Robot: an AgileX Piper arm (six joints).
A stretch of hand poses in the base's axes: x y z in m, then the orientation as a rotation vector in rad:
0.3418, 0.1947, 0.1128, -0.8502, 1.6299, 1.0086
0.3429, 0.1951, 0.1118, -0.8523, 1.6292, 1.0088
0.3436, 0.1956, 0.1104, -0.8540, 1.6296, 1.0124
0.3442, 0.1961, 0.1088, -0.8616, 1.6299, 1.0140
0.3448, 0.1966, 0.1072, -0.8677, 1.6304, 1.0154
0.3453, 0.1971, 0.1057, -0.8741, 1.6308, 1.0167
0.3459, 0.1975, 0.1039, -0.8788, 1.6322, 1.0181
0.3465, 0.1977, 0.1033, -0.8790, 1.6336, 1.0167
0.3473, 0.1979, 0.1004, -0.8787, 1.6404, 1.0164
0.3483, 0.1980, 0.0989, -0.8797, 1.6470, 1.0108
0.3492, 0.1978, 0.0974, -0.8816, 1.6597, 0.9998
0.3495, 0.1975, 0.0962, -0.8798, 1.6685, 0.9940
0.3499, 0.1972, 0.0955, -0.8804, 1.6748, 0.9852
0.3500, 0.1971, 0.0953, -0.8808, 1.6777, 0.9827
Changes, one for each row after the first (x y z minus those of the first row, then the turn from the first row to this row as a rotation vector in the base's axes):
0.0011, 0.0004, -0.0010, -0.0006, -0.0008, 0.0016
0.0018, 0.0009, -0.0024, -0.0001, 0.0011, 0.0047
0.0024, 0.0014, -0.0040, -0.0034, 0.0010, 0.0106
0.0030, 0.0019, -0.0056, -0.0062, 0.0011, 0.0154
0.0035, 0.0024, -0.0071, -0.0091, 0.0011, 0.0204
0.0041, 0.0028, -0.0089, -0.0116, 0.0022, 0.0242
0.0047, 0.0030, -0.0095, -0.0131, 0.0025, 0.0235
0.0055, 0.0032, -0.0124, -0.0166, 0.0076, 0.0226
0.0065, 0.0033, -0.0139, -0.0231, 0.0096, 0.0198
0.0074, 0.0031, -0.0154, -0.0356, 0.0135, 0.0142
0.0077, 0.0028, -0.0166, -0.0419, 0.0177, 0.0093
0.0081, 0.0025, -0.0173, -0.0494, 0.0180, 0.0045
0.0082, 0.0024, -0.0175, -0.0522, 0.0189, 0.0032

